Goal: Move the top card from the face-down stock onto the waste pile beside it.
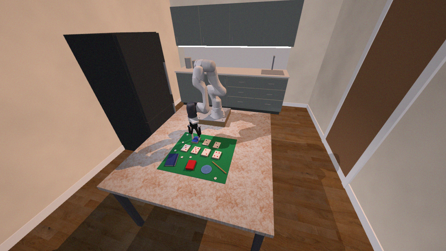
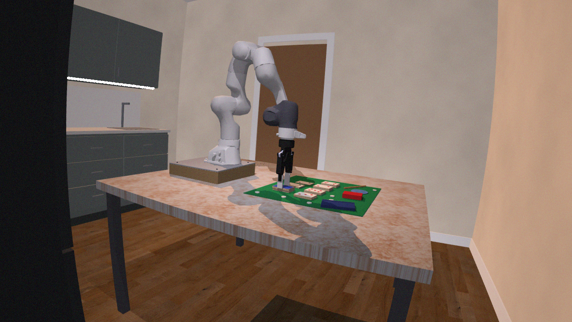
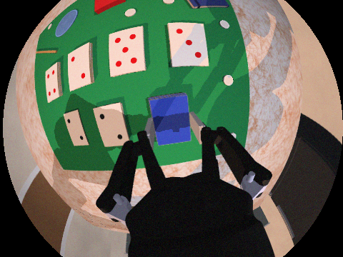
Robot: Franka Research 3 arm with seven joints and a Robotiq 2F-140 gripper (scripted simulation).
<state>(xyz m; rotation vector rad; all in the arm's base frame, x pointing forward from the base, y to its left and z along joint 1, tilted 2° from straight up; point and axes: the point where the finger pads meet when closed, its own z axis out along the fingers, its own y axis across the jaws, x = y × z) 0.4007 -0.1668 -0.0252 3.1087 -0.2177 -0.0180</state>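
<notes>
The black-pip card lies 50 mm ahead of my hand, 230 mm to the left of it and 40 mm below it. Round my hand: green mat: 170 mm ahead, 100 mm to the left, 60 mm below; dark blue box: 290 mm ahead, 140 mm to the right, 40 mm below; red box: 330 mm ahead, 50 mm to the left, 40 mm below.
</notes>
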